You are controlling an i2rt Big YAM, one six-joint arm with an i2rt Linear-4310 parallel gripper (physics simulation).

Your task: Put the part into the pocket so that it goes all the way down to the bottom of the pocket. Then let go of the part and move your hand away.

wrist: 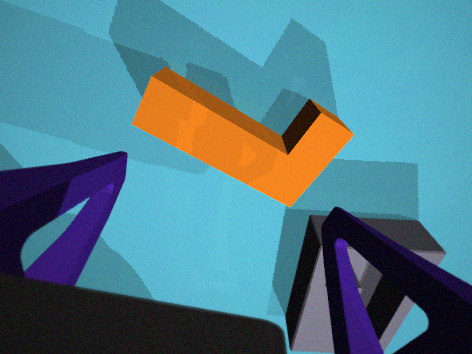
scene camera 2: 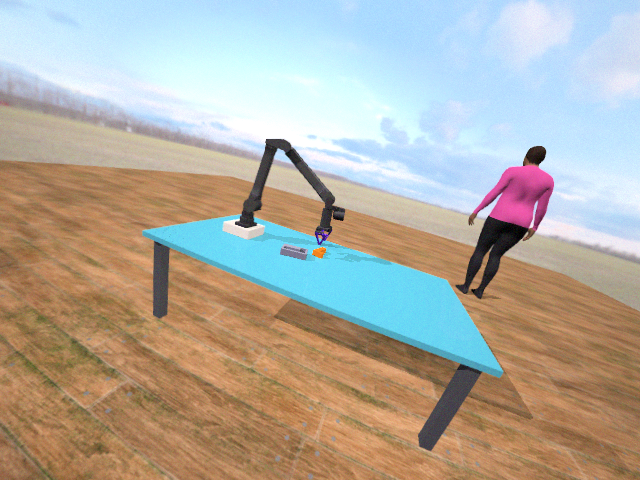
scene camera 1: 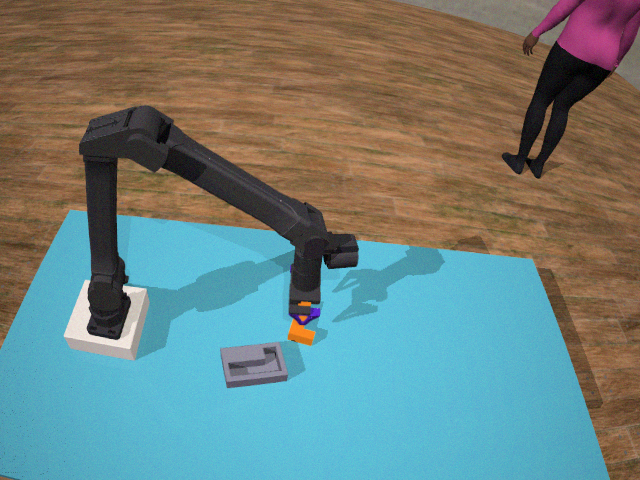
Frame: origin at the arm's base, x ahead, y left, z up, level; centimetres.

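Where they show: gripper, fingertip midpoint: [wrist: 233, 192] [scene camera 2: 321, 242] [scene camera 1: 302, 307]; arm's base at its link origin: [scene camera 2: 246, 224] [scene camera 1: 109, 316].
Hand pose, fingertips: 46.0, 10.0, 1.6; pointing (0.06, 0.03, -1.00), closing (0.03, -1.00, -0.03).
Each offset is from my fingertips to the centre of the thing, as dx, dy, dz. Level surfaces: height alone.
The orange L-shaped part {+1.4, +0.0, -5.8} [scene camera 1: 301, 336] [scene camera 2: 319, 252] [wrist: 225, 145] lies on the blue table, outside the pocket and apart from the block. Its short leg points toward the upper right in the wrist view. The grey block {-10.1, -14.2, -5.5} [scene camera 1: 242, 356] [scene camera 2: 293, 253] [wrist: 310, 320] with the L-shaped pocket stands just left of the part in both scene views, and at the lower right in the wrist view, partly behind a finger. The gripper [scene camera 1: 305, 319] [scene camera 2: 321, 242] [wrist: 230, 182] is open and empty, with its purple fingers above the part. In scene camera 1 it hides some of the part's long leg.
The arm's white base block [scene camera 1: 105, 330] [scene camera 2: 242, 228] stands at the left of the blue table {dz -7.3} [scene camera 1: 413, 392] [scene camera 2: 372, 294]. A person [scene camera 1: 578, 67] [scene camera 2: 516, 201] in a pink top stands on the floor beyond the table's far edge.
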